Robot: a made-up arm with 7 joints. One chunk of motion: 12 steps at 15 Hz.
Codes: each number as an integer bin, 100 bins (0 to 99) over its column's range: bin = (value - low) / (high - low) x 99, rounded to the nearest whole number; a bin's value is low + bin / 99 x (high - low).
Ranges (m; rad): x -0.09..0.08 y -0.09..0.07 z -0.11..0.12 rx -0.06..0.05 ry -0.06..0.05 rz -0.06..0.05
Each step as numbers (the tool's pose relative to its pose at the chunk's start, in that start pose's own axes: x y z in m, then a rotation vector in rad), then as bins.
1 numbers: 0.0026 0.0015 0.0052 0.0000 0.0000 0.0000
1 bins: 54 57 50 54 54 54
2 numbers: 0.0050 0.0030 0.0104 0.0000 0.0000 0.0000
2 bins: 55 58 52 54 54 54
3 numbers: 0.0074 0.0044 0.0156 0.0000 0.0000 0.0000
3 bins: 57 58 54 54 54 54
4 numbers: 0.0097 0.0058 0.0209 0.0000 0.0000 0.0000
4 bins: 58 59 56 54 54 54
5 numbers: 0.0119 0.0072 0.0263 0.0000 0.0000 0.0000
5 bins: 59 60 59 54 54 54
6 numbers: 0.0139 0.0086 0.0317 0.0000 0.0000 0.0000
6 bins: 61 61 61 54 54 54
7 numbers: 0.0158 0.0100 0.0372 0.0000 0.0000 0.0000
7 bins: 62 62 63 54 54 54
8 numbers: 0.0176 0.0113 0.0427 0.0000 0.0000 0.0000
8 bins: 63 63 66 54 54 54
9 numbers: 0.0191 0.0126 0.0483 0.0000 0.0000 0.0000
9 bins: 64 63 68 54 54 54
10 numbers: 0.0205 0.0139 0.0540 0.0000 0.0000 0.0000
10 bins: 64 64 71 54 54 54
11 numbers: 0.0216 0.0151 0.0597 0.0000 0.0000 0.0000
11 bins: 65 65 73 54 54 54
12 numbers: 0.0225 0.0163 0.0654 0.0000 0.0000 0.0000
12 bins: 66 66 75 54 54 54
